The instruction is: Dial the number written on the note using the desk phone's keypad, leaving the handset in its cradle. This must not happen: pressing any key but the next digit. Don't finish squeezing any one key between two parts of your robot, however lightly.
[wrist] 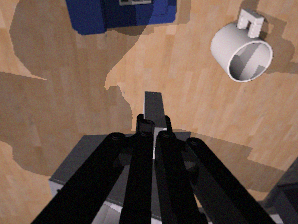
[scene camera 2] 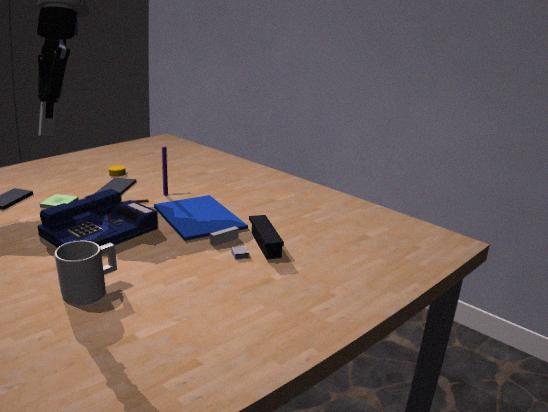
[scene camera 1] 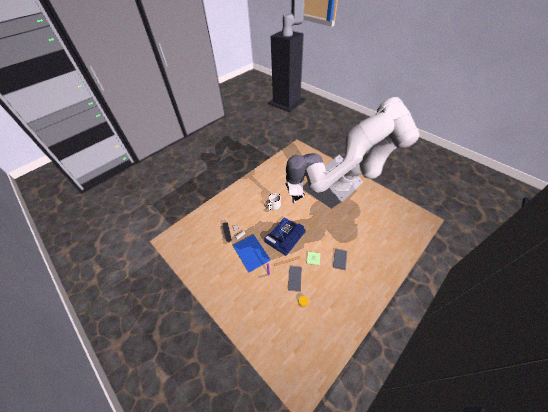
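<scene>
Although a blue folder is out of frame in the wrist view, it shows in scene camera 1 and in scene camera 2. On the folder, [scene camera 2: 192, 218] and [scene camera 1: 252, 248] are the same spot.
</scene>
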